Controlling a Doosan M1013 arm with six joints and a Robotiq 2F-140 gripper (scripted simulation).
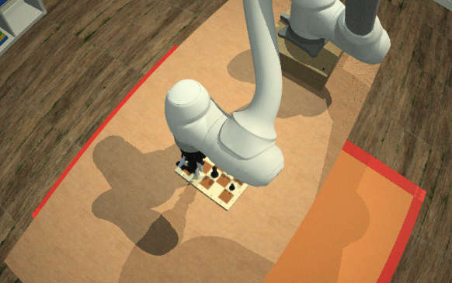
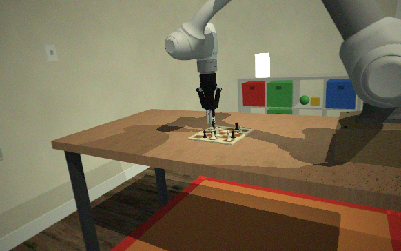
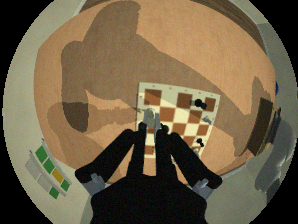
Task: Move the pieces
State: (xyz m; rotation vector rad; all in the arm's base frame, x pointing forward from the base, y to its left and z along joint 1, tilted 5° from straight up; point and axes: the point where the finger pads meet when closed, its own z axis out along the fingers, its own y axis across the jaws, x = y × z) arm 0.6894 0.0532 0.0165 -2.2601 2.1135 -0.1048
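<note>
Right now the white chess piece is 30 mm below my hand. Also, from my hand: small chessboard (80 mm behind, 70 mm below, 30 mm to the left).
</note>
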